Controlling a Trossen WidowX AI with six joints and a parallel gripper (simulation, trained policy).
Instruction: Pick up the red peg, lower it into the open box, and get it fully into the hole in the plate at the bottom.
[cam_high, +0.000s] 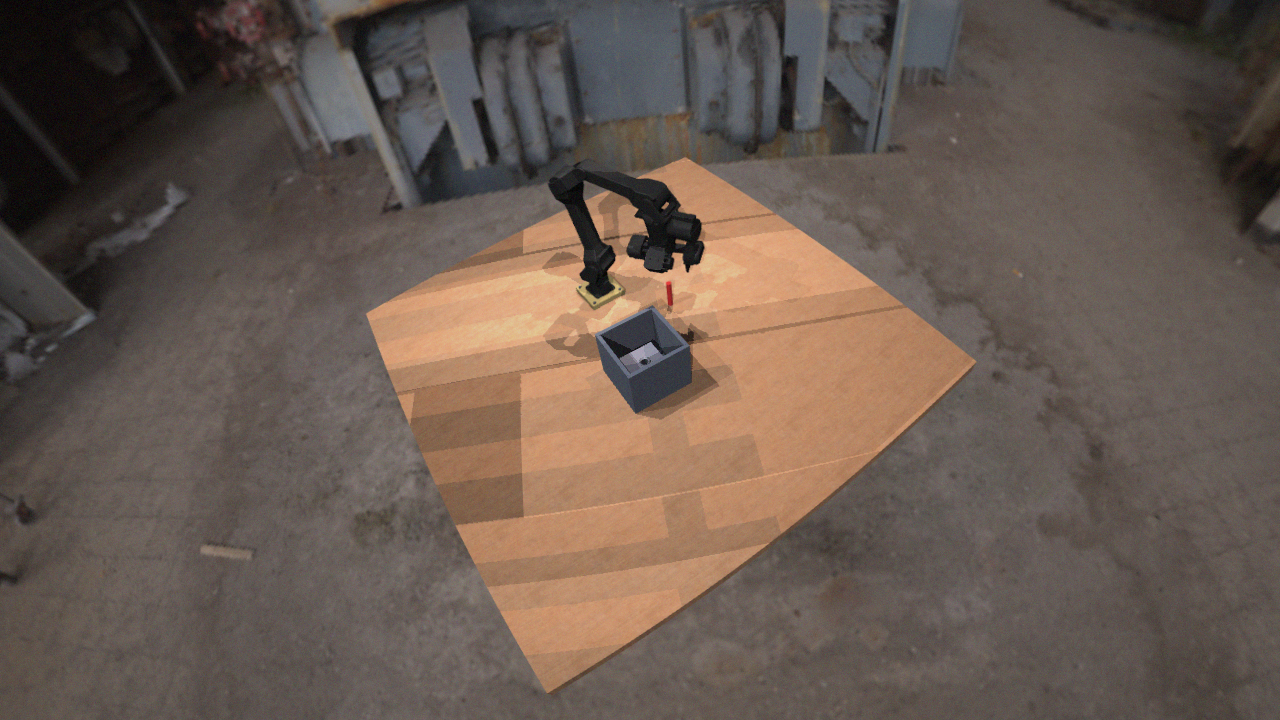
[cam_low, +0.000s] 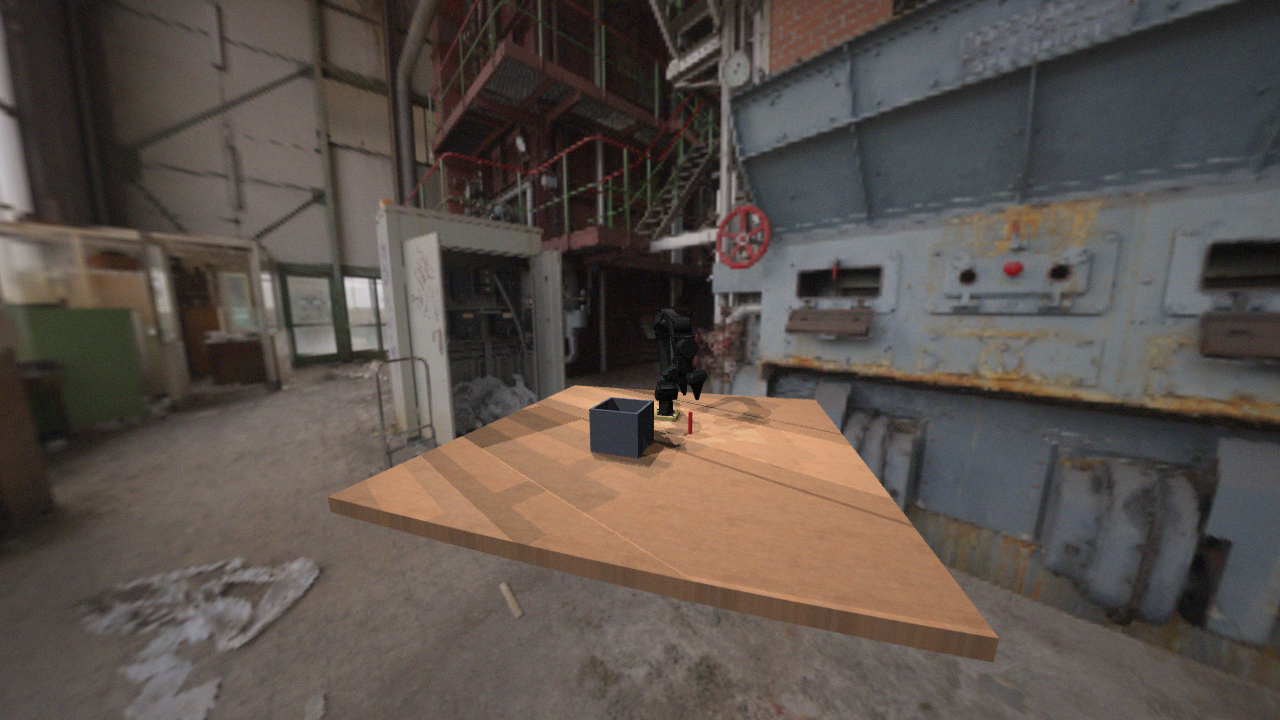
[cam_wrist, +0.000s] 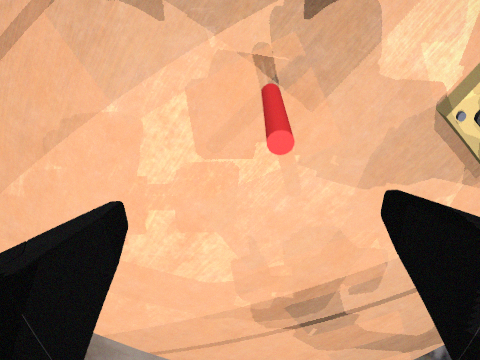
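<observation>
Now: gripper tip 100 mm above the red peg and 10 mm past it. The rest, counted from my gripper tip: plate: 210 mm to the right, 140 mm ahead, 90 mm below.
</observation>
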